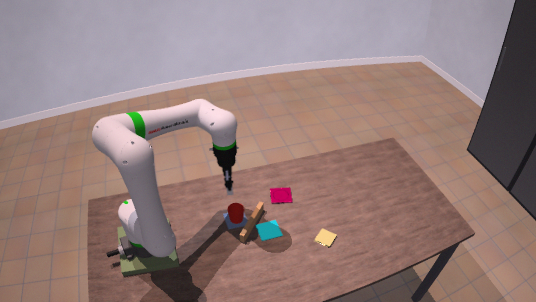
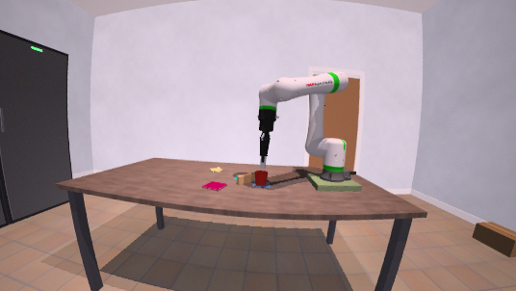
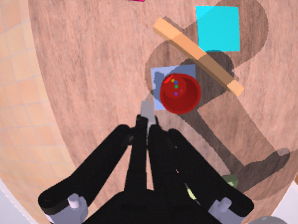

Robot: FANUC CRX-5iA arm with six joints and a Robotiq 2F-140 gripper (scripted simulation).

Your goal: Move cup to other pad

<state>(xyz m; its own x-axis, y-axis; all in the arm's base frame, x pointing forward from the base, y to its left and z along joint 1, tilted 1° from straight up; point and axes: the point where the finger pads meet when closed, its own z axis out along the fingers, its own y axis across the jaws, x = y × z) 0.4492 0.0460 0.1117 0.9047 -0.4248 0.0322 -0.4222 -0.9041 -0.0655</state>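
Now: hand 60 mm to the left of the red cup and 120 mm above it. The rest, counted from my hand: wooden rail: 40 mm ahead, 120 mm to the right, 130 mm below; then cyan pad: 90 mm ahead, 190 mm to the right, 150 mm below.
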